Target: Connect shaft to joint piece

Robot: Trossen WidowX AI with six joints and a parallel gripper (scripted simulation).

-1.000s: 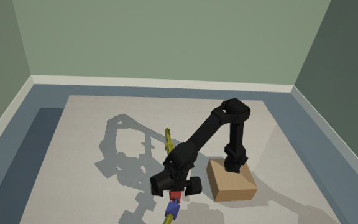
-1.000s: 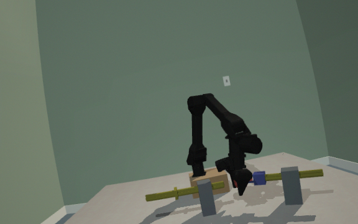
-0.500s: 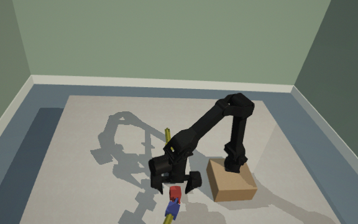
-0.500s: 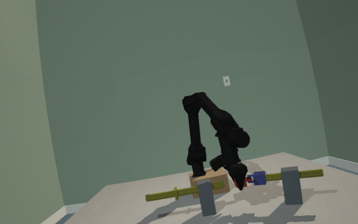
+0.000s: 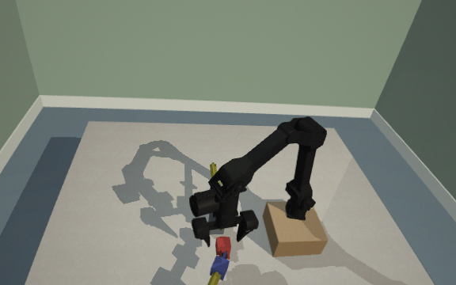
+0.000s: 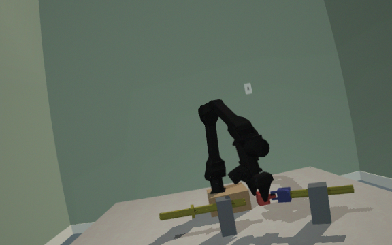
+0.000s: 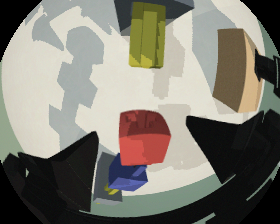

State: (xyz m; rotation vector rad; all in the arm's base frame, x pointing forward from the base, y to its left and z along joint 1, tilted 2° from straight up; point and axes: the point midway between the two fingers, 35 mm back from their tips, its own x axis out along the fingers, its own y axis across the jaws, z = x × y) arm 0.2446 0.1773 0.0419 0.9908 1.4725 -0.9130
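Right now my gripper tip is 10 mm to the right of the red square joint piece.
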